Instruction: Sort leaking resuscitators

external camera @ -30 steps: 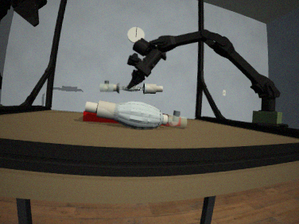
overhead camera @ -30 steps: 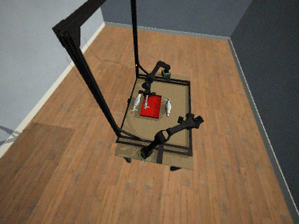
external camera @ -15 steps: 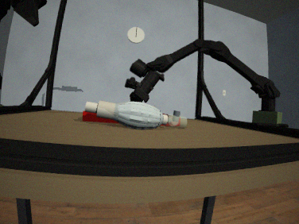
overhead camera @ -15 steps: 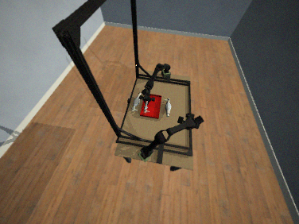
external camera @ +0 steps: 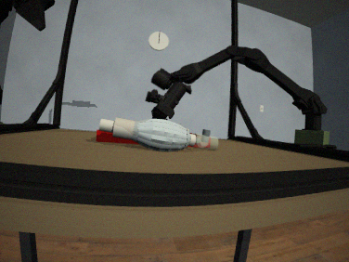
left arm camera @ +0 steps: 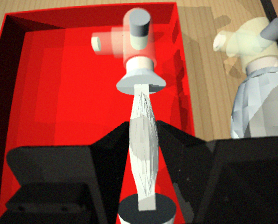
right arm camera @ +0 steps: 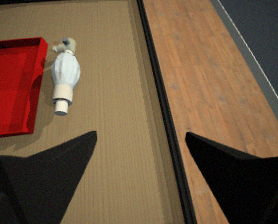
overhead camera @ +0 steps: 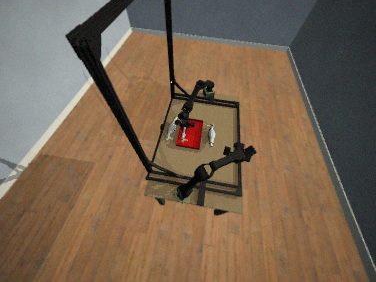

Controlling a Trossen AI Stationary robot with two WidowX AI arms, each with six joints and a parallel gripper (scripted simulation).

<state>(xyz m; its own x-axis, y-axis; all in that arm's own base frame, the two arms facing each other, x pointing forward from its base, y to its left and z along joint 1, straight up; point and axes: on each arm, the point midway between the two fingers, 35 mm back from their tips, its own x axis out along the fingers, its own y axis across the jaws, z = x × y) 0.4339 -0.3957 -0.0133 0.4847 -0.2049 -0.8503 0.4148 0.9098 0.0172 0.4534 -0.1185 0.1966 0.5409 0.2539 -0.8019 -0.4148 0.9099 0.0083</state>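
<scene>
The red tray lies 60 mm ahead of my left hand and 50 mm below it.
</scene>
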